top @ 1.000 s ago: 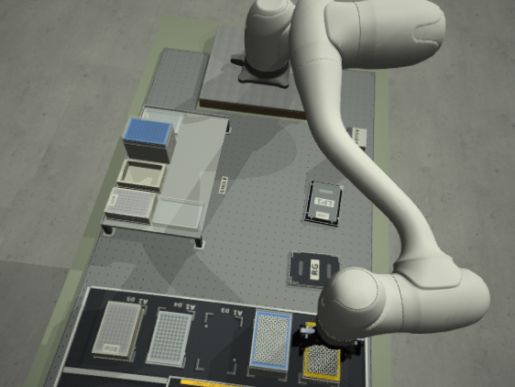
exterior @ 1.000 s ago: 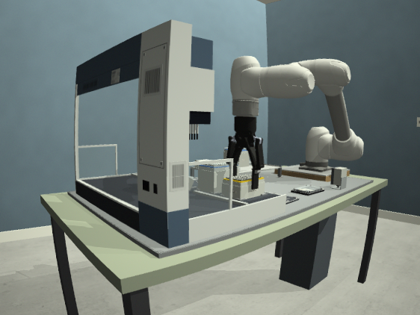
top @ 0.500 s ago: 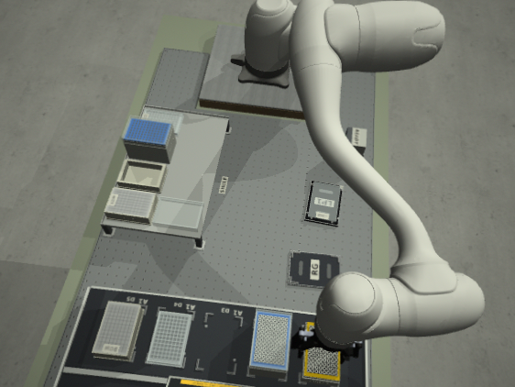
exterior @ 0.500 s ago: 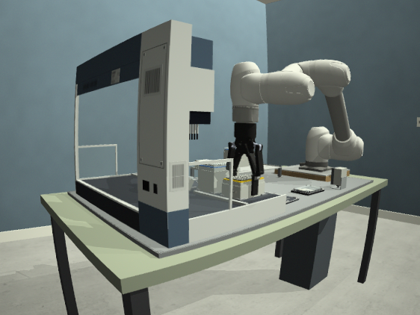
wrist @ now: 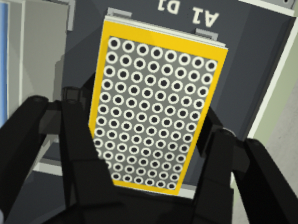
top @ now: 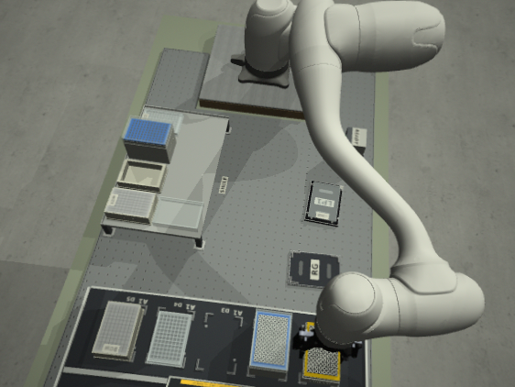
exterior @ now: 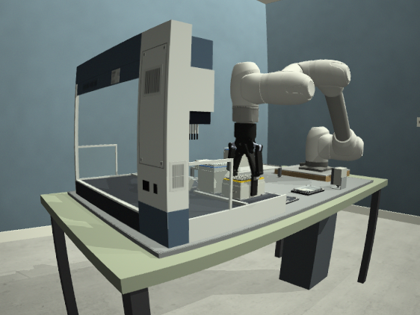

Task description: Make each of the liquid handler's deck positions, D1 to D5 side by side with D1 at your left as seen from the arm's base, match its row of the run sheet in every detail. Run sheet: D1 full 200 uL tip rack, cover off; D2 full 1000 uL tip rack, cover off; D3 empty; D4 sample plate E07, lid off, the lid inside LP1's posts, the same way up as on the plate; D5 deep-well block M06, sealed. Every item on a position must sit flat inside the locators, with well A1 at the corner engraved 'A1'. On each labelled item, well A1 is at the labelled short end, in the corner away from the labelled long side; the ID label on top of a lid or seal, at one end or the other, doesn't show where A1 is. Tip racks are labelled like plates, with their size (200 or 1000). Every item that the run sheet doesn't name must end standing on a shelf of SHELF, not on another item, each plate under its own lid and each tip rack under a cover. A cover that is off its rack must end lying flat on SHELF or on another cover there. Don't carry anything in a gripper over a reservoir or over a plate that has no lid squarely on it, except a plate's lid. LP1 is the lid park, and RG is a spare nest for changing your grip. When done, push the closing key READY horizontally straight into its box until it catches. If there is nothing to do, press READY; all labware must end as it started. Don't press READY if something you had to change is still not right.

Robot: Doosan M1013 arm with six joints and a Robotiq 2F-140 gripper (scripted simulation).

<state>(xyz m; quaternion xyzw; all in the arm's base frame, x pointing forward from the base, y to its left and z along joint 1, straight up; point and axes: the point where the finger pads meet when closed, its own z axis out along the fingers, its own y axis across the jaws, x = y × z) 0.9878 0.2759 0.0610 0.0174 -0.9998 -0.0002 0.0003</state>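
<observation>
Right now the yellow-rimmed tip rack is 1 cm to the left of my hand, 1 cm ahead of it and 1 cm above it. The rest, counted from my hand: blue-rimmed tip rack 13 cm to the right, 4 cm above; then clear sample plate 37 cm to the right, 2 cm below, 2 cm ahead; then RG nest 25 cm behind, 9 cm below, 3 cm to the right.
</observation>
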